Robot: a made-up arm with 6 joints. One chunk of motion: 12 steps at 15 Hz.
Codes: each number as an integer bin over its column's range. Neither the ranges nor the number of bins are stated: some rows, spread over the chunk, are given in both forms.
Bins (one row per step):
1: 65 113 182 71 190 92
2: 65 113 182 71 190 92
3: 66 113 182 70 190 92
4: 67 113 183 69 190 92
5: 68 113 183 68 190 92
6: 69 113 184 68 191 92
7: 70 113 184 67 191 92
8: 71 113 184 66 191 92
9: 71 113 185 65 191 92
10: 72 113 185 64 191 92
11: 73 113 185 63 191 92
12: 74 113 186 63 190 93
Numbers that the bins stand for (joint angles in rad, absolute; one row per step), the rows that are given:
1: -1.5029 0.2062 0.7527 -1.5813 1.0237 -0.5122
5: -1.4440 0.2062 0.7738 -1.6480 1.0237 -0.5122
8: -1.3851 0.2062 0.7948 -1.6925 1.0447 -0.5122
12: -1.3261 0.2062 0.8369 -1.7592 1.0237 -0.4954
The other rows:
2: -1.5029 0.2062 0.7527 -1.5813 1.0237 -0.5122
3: -1.4833 0.2062 0.7527 -1.6035 1.0237 -0.5122
4: -1.4636 0.2062 0.7738 -1.6258 1.0237 -0.5122
6: -1.4244 0.2062 0.7948 -1.6480 1.0447 -0.5122
7: -1.4047 0.2062 0.7948 -1.6702 1.0447 -0.5122
9: -1.3851 0.2062 0.8159 -1.7147 1.0447 -0.5122
10: -1.3654 0.2062 0.8159 -1.7369 1.0447 -0.5122
11: -1.3458 0.2062 0.8159 -1.7592 1.0447 -0.5122

